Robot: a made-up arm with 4 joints.
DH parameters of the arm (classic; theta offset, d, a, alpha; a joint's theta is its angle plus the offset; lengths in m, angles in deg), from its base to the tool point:
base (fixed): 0 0.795 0.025 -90
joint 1: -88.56 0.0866 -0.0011 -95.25
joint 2: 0 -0.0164 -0.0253 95.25
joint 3: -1.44 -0.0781 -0.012 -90
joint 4: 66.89 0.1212 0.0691 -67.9
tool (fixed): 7.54 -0.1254 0 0
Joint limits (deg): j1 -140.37..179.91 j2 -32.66..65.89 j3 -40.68..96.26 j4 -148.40..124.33
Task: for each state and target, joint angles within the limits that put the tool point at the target. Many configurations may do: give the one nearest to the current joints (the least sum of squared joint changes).
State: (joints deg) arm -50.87 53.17 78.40 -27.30
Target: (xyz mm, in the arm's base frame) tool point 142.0 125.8 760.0
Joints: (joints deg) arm -19.33 33.11 83.02 -39.28
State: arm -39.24 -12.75 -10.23 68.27
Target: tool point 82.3 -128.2 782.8
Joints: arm -6.31 -6.65 9.45 79.15
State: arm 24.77 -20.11 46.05 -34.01
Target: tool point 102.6 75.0 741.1
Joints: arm 59.60 19.30 21.00 -43.56
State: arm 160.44 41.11 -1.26 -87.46
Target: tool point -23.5 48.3 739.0
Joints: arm 173.35 55.76 2.13 -52.86
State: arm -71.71 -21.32 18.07 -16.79
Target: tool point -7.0 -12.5 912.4
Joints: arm -70.06 -9.68 23.29 6.75
